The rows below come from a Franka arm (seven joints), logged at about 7 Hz.
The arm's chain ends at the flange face. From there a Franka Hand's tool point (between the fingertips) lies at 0.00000 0.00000 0.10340 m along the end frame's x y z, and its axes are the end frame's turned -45 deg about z.
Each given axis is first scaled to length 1.
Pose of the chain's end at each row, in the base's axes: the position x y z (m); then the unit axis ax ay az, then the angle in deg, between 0 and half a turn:
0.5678 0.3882 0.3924 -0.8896 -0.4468 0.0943 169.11
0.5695 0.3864 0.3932 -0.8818 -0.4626 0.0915 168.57
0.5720 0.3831 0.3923 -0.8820 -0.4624 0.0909 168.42
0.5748 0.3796 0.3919 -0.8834 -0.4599 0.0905 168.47
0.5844 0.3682 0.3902 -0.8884 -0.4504 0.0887 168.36
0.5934 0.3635 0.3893 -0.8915 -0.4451 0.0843 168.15
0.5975 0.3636 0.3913 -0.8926 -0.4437 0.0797 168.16
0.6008 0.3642 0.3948 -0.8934 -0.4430 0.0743 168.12
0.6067 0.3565 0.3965 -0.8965 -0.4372 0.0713 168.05
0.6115 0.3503 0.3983 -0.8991 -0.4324 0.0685 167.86
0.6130 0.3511 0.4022 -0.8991 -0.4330 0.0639 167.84
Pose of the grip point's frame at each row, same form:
0.5419 0.3969 0.2927 -0.6530 -0.7557 0.0508 165.80
0.5435 0.3958 0.2936 -0.6397 -0.7673 0.0464 165.43
0.5460 0.3928 0.2927 -0.6399 -0.7671 0.0453 165.31
0.5489 0.3893 0.2923 -0.6421 -0.7653 0.0451 165.38
0.5589 0.3786 0.2905 -0.6504 -0.7584 0.0431 165.36
0.5686 0.3748 0.2896 -0.6552 -0.7545 0.0383 165.35
0.5735 0.3753 0.2914 -0.6566 -0.7535 0.0340 165.57
0.5778 0.3765 0.2947 -0.6574 -0.7530 0.0289 165.77
0.5843 0.3693 0.2964 -0.6624 -0.7487 0.0259 165.83
0.5895 0.3638 0.2982 -0.6666 -0.7451 0.0226 165.78
0.5918 0.3650 0.3020 -0.6662 -0.7455 0.0183 165.97

